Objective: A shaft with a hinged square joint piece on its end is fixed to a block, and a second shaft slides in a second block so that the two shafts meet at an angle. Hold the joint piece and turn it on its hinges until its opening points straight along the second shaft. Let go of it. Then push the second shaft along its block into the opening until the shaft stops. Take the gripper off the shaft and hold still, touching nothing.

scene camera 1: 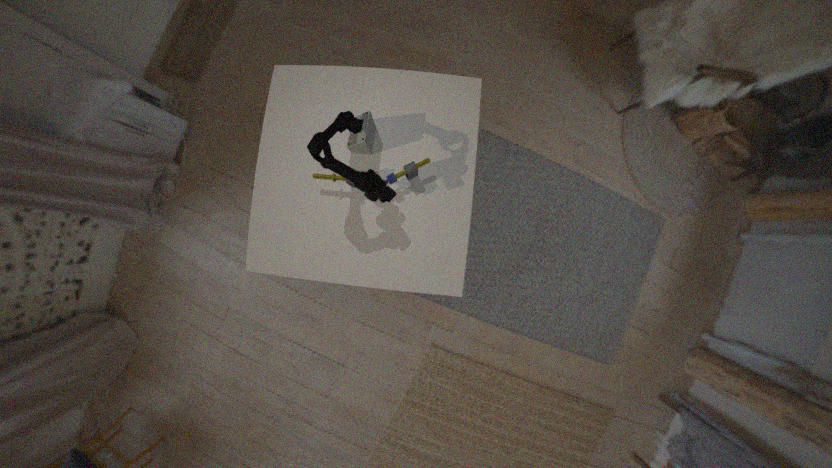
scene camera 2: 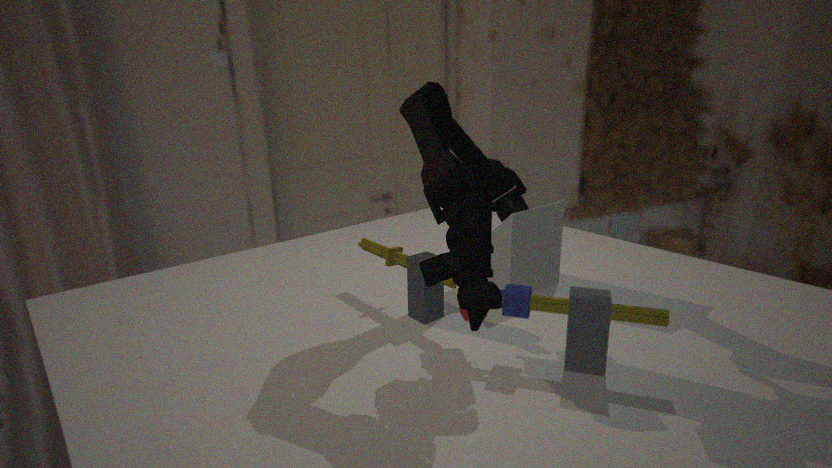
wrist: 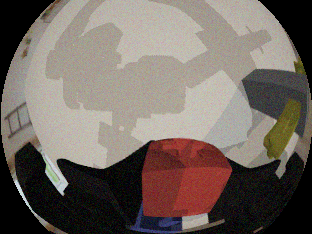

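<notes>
There is my gripper (scene camera 2: 472,324), and I can see the gripper (wrist: 175,146) from the wrist as well. I also see a red joint piece (wrist: 181,177).
</notes>
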